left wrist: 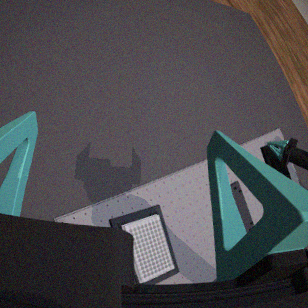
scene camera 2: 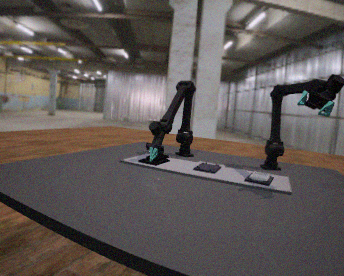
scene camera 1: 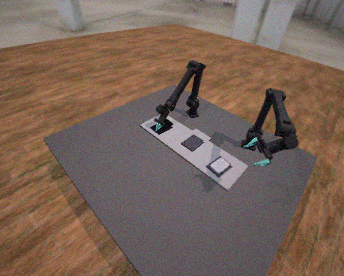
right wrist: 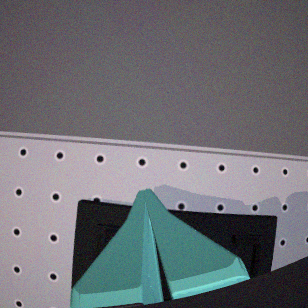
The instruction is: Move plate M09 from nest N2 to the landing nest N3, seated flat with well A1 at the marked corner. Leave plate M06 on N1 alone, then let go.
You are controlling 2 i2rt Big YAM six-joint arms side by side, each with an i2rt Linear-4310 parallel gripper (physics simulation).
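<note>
A white well plate (scene camera 1: pixel 219 165) (scene camera 2: pixel 260 176) (left wrist: pixel 152 250) sits in a dark nest (left wrist: pixel 135 216) at the right end of the board in the scene views. The middle nest (scene camera 1: pixel 192 143) (scene camera 2: pixel 207 167) (left wrist: pixel 242 205) is dark grey and shows no white plate. A black block or nest (scene camera 1: pixel 168 128) (scene camera 2: pixel 162 160) (right wrist: pixel 95 225) lies at the board's left end; its details are too dark to tell. My right gripper (scene camera 1: pixel 158 129) (scene camera 2: pixel 153 159) (right wrist: pixel 146 198) is shut, fingertips together over the black block. My left gripper (scene camera 1: pixel 249 155) (scene camera 2: pixel 310 109) (left wrist: pixel 124 128) is wide open and empty, high beside the board's right end. Plate labels are unreadable.
The pale perforated board (scene camera 1: pixel 182 135) (scene camera 2: pixel 232 176) (left wrist: pixel 190 200) (right wrist: pixel 40 175) lies on the grey mat (scene camera 1: pixel 150 200) (scene camera 2: pixel 125 210) (left wrist: pixel 125 65) (right wrist: pixel 150 65). The arms' shadows fall across the board and mat. Both arm bases stand behind the board in scene camera 2.
</note>
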